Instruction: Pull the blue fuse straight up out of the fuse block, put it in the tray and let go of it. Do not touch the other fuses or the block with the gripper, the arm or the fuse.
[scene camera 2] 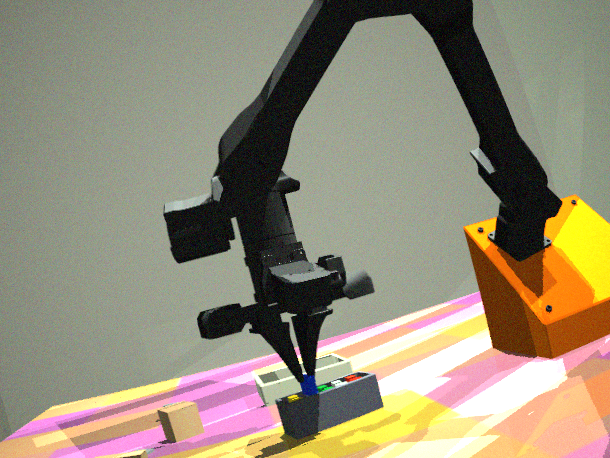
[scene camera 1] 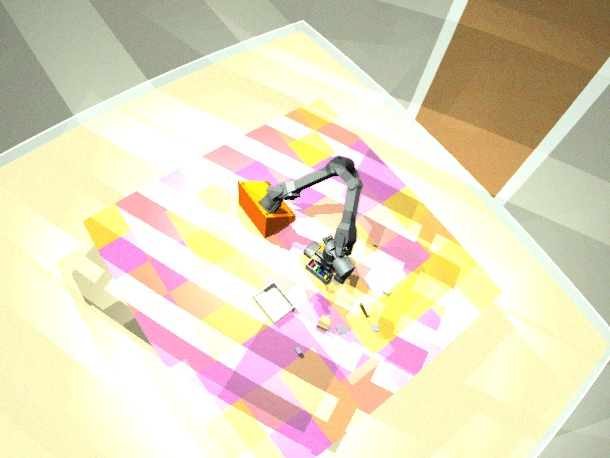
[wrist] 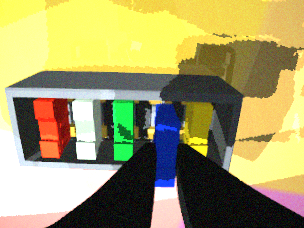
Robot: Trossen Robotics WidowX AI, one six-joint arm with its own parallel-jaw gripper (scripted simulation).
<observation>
same spot on tray: (scene camera 2: pixel 278 383) = (scene camera 1: pixel 291 301)
</observation>
